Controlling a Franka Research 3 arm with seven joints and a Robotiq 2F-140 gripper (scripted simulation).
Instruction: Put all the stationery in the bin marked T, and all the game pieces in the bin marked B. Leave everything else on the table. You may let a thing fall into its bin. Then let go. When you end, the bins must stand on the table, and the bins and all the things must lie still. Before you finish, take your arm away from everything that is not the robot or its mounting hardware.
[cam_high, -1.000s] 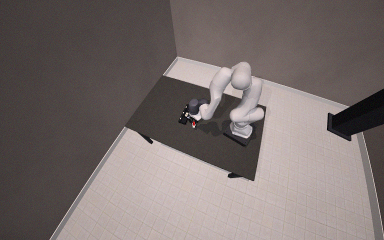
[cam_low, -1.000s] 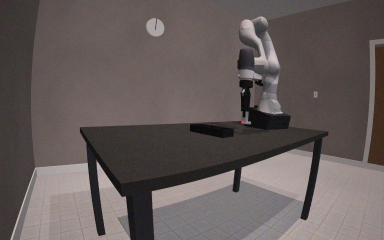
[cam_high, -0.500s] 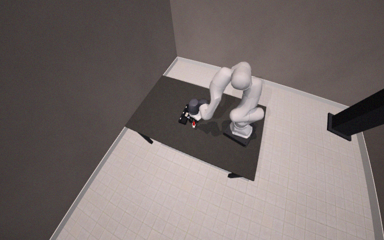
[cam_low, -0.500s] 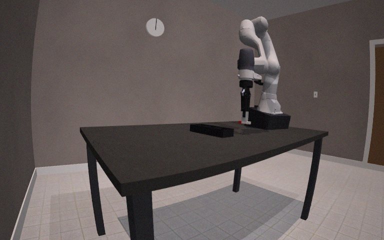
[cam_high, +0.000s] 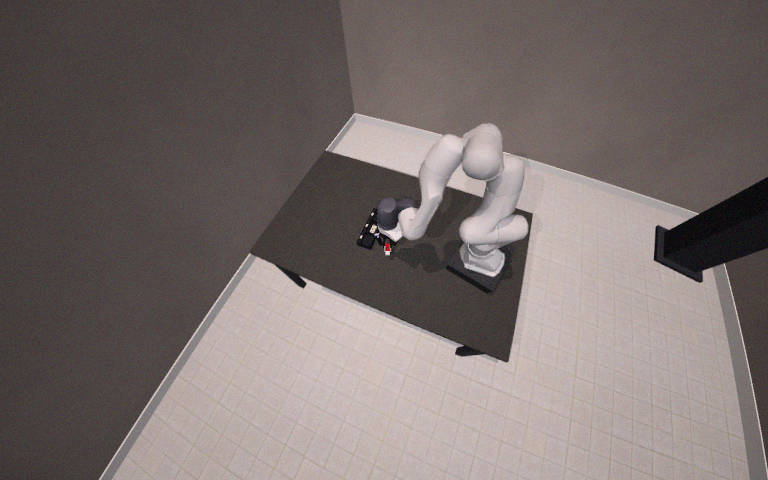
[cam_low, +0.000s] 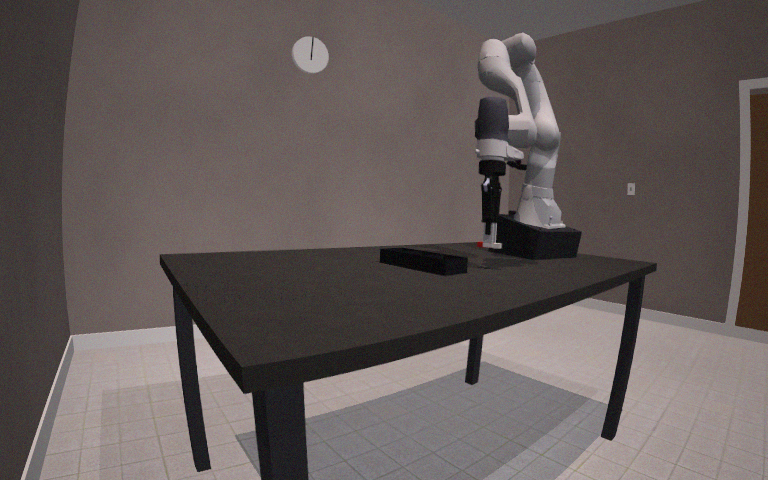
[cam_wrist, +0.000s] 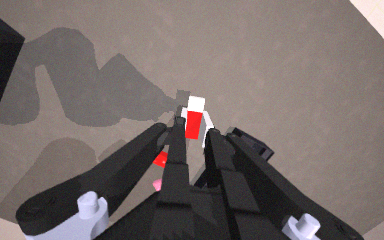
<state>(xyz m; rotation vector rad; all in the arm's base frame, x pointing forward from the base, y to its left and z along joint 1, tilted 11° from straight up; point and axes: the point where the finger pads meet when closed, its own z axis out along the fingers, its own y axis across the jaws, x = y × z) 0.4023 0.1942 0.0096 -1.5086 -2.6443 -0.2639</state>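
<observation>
Now: hand 160 mm short of the black bin row, 90 mm to the left of it and 80 mm above it. Round my hand: red-and-white eraser 30 mm below, 10 mm to the left; then pink block 200 mm to the right, 90 mm below, 80 mm ahead.
</observation>
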